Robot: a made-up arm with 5 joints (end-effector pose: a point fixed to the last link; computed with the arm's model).
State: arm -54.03 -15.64 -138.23 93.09 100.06
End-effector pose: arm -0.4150 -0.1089 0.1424 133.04 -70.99 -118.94
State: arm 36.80 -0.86 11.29 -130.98 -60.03
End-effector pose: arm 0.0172 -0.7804 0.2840 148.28 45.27 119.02
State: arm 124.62 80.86 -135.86 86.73 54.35
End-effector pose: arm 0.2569 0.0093 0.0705 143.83 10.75 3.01
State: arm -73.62 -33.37 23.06 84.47 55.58
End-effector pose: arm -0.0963 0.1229 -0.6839 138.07 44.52 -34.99
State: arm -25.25 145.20 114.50 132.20 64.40
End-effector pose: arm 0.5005 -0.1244 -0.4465 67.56 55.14 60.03
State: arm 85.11 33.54 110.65 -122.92 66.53
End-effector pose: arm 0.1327 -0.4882 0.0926 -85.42 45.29 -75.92
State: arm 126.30 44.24 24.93 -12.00 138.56
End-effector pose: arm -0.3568 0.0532 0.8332 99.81 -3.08 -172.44
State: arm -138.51 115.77 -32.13 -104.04 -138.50
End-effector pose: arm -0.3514 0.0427 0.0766 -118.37 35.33 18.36
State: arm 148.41 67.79 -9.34 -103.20 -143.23
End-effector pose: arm -0.4581 0.3127 0.5587 -30.56 38.76 19.91
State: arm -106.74 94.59 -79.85 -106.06 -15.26
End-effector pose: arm -0.0383 -0.0582 -0.1457 169.78 -26.28 159.91
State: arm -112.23 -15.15 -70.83 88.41 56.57
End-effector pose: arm -0.2862 0.0705 -0.3734 102.95 8.22 -92.87
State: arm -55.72 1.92 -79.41 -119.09 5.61
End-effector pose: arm -0.0304 -0.3598 -0.1562 -134.54 48.01 -140.05
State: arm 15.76 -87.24 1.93 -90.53 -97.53
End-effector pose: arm 0.4873 -0.4410 0.0926 106.45 -8.33 174.69
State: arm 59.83 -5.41 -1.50 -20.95 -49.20
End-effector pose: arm -0.1836 -0.4349 0.7460 -42.45 55.40 19.06
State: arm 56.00 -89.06 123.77 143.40 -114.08
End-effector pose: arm -0.4871 -0.7187 0.3380 -40.94 -13.45 71.38
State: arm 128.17 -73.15 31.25 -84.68 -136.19
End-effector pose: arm 0.4242 -0.0604 0.8609 170.09 36.95 106.66
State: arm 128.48 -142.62 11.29 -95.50 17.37
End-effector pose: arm 0.2572 -0.1865 0.4715 120.03 -36.38 -80.17
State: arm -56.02 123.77 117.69 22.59 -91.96
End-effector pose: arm 0.4237 0.4519 -0.3221 54.09 -46.76 -121.59
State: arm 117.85 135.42 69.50 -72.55 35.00
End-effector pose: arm 0.0333 -0.3705 0.6337 42.99 -59.97 -66.72
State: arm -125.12 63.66 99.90 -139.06 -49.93
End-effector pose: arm 0.2098 0.6018 0.3317 -106.56 0.91 -87.78
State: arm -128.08 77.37 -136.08 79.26 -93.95
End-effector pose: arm 0.2236 -0.2450 0.0996 -26.60 -15.95 141.25
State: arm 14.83 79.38 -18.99 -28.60 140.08
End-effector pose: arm -0.4027 -0.3244 0.2359 8.82 -23.02 130.94
